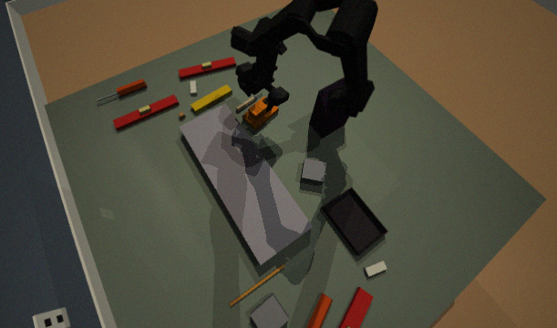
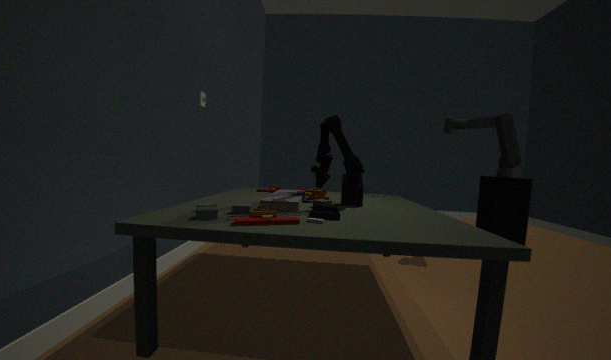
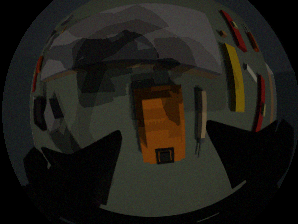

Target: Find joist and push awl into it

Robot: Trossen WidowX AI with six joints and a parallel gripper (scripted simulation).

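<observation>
Right now the orange stud finder is 30 mm below my gripper tip, 20 mm behind it and 10 mm to the right of it. Round my gripper tip: pale-handled pointed tool (80 mm to the right, 70 mm below, 10 mm behind); then yellow bar (150 mm to the right, 130 mm ahead, 60 mm below); then dark tray (480 mm to the left, 100 mm behind, 60 mm below).
</observation>
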